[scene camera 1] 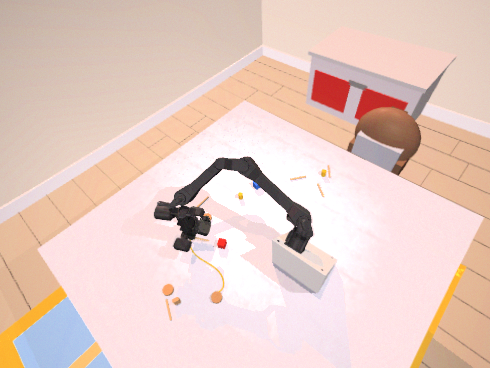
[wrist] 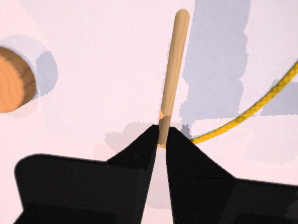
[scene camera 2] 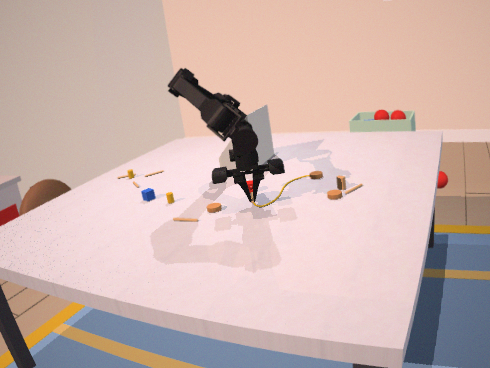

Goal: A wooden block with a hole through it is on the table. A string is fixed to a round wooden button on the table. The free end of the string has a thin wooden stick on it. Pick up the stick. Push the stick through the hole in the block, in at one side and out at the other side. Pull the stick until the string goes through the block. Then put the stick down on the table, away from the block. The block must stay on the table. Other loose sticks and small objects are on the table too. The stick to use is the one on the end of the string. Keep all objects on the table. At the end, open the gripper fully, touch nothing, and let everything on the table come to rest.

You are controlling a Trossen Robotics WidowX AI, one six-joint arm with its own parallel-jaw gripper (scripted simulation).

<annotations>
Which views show the gripper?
Scene camera 1, the wrist view and scene camera 2: all of them.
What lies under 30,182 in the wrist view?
The gripper.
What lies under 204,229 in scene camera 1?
The gripper.
</annotations>
